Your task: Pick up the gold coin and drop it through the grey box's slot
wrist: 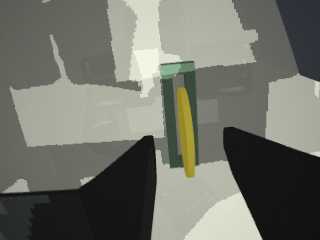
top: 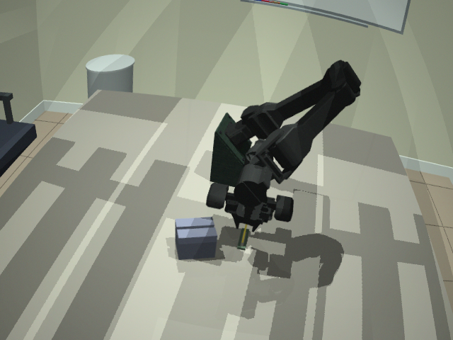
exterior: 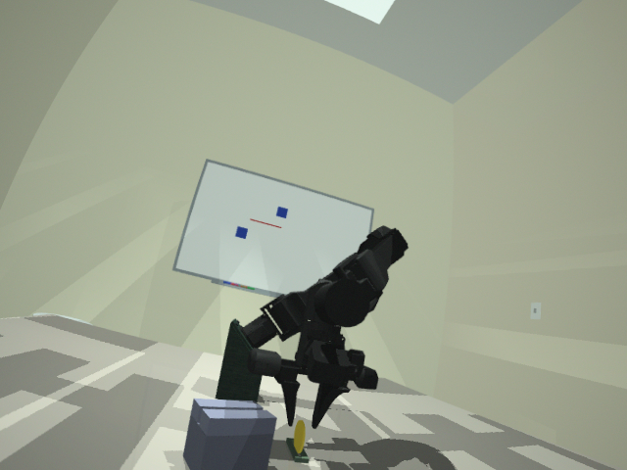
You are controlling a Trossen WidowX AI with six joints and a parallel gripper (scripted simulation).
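The gold coin lies 20 mm below my gripper tip.
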